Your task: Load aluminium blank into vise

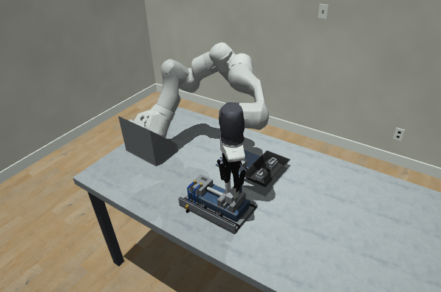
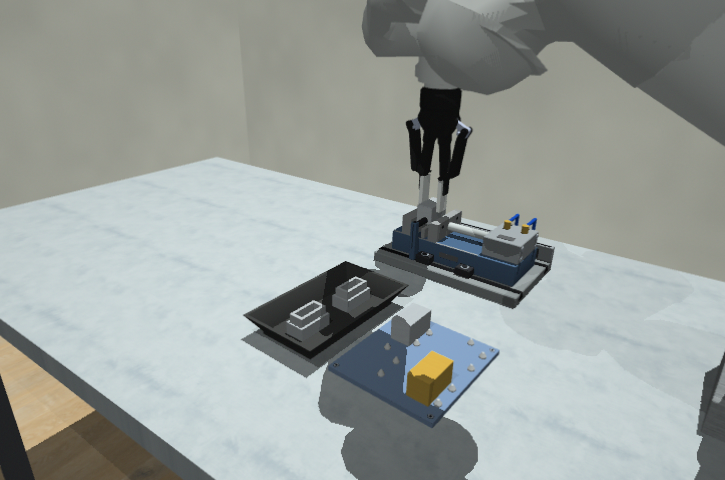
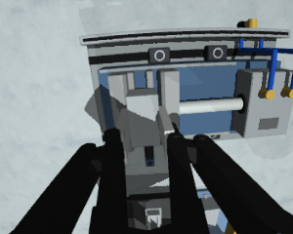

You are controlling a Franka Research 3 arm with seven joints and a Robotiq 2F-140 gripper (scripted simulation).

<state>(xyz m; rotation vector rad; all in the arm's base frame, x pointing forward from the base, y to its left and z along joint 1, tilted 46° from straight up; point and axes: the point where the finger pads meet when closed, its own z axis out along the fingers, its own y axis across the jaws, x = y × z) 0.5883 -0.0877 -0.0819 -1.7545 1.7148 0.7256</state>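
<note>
The fixed jaw is 6 cm below my hand and 3 cm ahead of it. The rest, counted from my hand: brass blank (36 cm to the left, 23 cm behind, 11 cm below).
</note>
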